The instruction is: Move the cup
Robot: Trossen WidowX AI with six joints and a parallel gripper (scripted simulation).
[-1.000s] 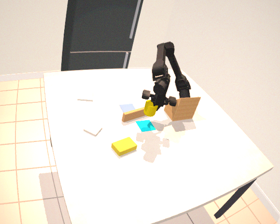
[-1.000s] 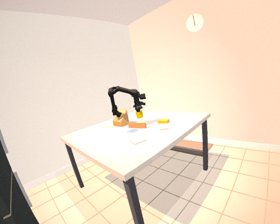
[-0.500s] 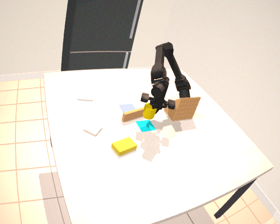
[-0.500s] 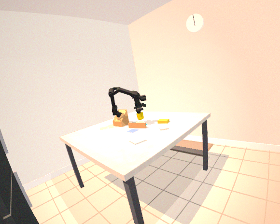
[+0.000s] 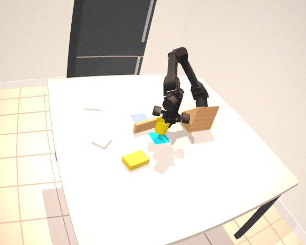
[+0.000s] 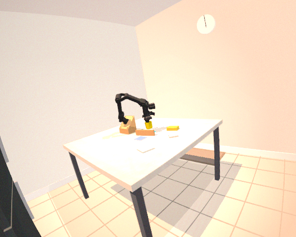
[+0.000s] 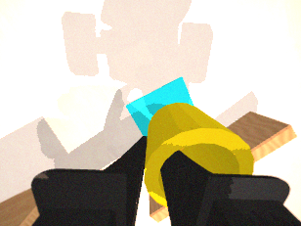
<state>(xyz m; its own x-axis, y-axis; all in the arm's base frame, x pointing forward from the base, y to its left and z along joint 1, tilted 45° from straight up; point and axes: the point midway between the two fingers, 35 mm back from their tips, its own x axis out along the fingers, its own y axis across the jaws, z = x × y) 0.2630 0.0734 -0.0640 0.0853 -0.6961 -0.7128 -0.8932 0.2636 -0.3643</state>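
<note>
Now: the cyan pad 80 mm below my gripper tip, 20 mm ahead of it and 10 mm to the right of it. Round my gripper tip: blue pad 180 mm to the right, 80 mm below, 80 mm ahead; then low wooden wall 100 mm to the right, 60 mm below, 50 mm ahead; then yellow cup 20 mm ahead, 10 mm to the right.
</note>
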